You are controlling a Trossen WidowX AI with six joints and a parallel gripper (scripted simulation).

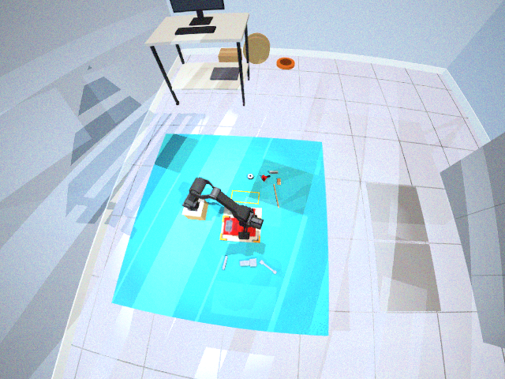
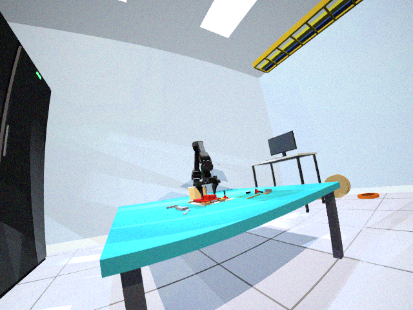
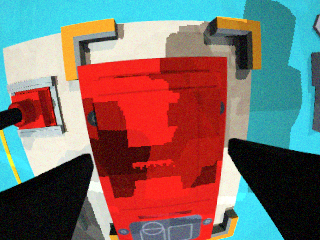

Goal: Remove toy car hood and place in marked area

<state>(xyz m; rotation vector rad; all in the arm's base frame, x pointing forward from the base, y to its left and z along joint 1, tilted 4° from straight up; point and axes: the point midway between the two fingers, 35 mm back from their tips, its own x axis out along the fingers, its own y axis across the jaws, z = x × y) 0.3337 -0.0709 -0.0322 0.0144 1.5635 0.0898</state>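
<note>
My gripper tip is now right at the hood. From my gripper tip the other things lie so: black wheel (20 mm behind, 360 mm to the left, 40 mm below).
</note>
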